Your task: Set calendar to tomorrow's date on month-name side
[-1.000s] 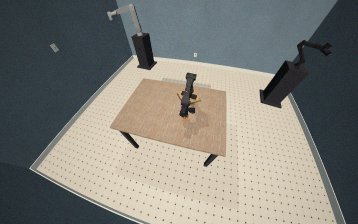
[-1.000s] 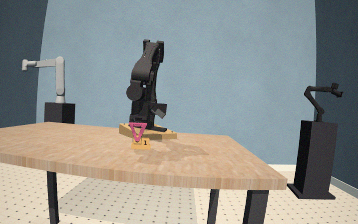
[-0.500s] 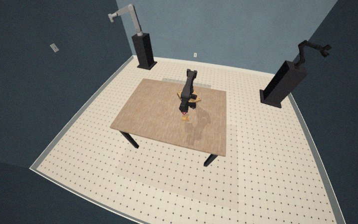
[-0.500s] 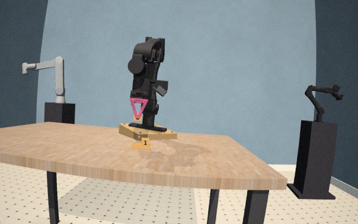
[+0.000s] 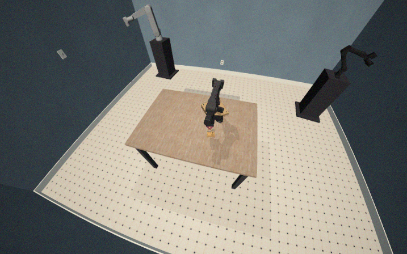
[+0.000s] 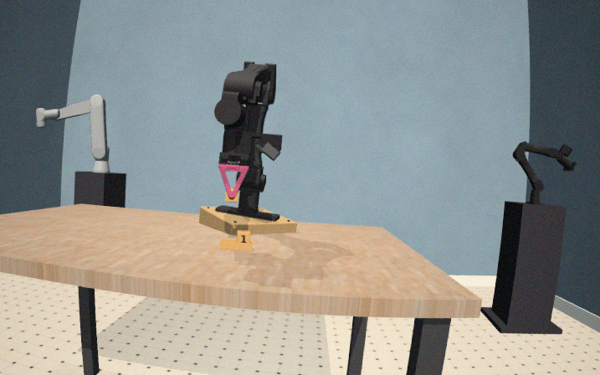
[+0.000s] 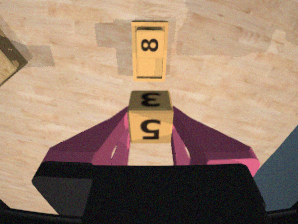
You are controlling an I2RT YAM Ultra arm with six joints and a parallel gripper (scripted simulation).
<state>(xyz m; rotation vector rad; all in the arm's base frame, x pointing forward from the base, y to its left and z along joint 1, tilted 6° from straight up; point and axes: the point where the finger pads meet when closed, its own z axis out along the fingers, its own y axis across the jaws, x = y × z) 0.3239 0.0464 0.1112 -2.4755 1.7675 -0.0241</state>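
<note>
The tan tray is 12 cm below my hand, 1 cm to the left of it and 1 cm behind it. The rest, counted from my hand: digit cube (right at my hand).
</note>
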